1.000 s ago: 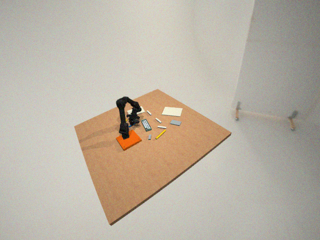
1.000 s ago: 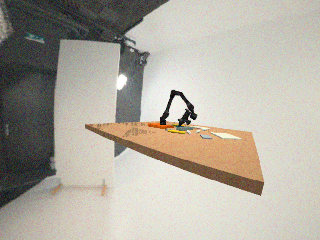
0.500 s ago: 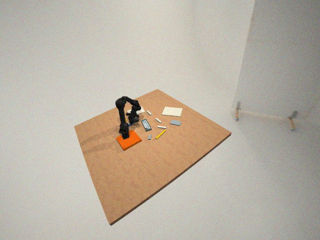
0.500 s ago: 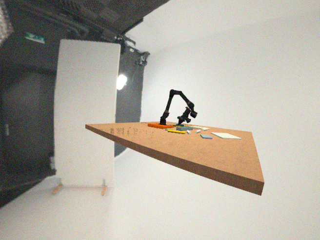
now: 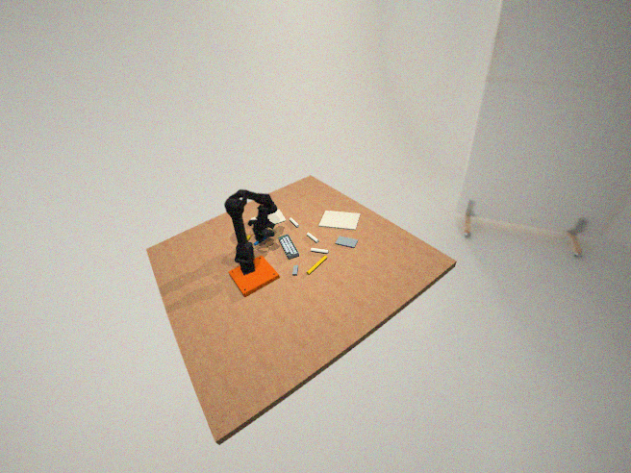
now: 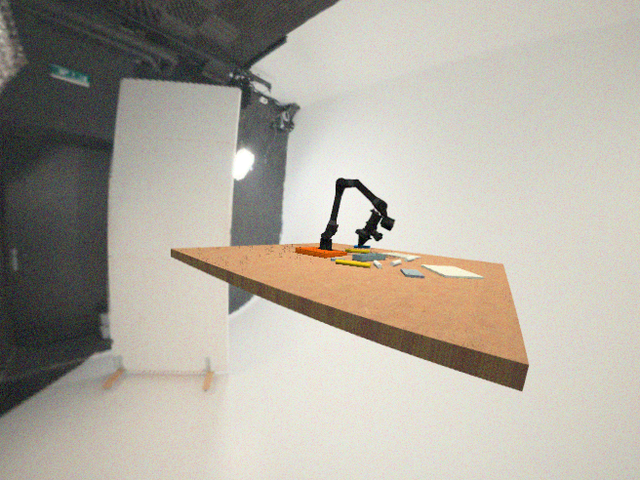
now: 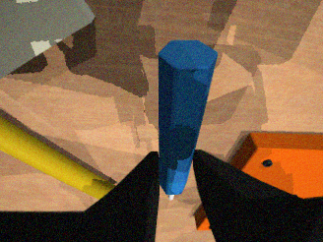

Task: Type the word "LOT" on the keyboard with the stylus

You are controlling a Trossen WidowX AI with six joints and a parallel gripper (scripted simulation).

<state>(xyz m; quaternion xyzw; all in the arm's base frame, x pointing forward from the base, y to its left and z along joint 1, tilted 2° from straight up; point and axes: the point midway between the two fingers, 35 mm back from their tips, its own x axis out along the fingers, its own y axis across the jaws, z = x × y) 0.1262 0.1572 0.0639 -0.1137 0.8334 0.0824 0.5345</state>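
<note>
Right now my gripper tip is 20 mm past the blue stylus. Round my gripper tip: small grey block 280 mm to the right, 100 mm ahead, 40 mm below; then yellow stick 300 mm to the right, 220 mm ahead, 40 mm below; then cream pad 510 mm ahead, 40 mm below, 30 mm to the right.
</note>
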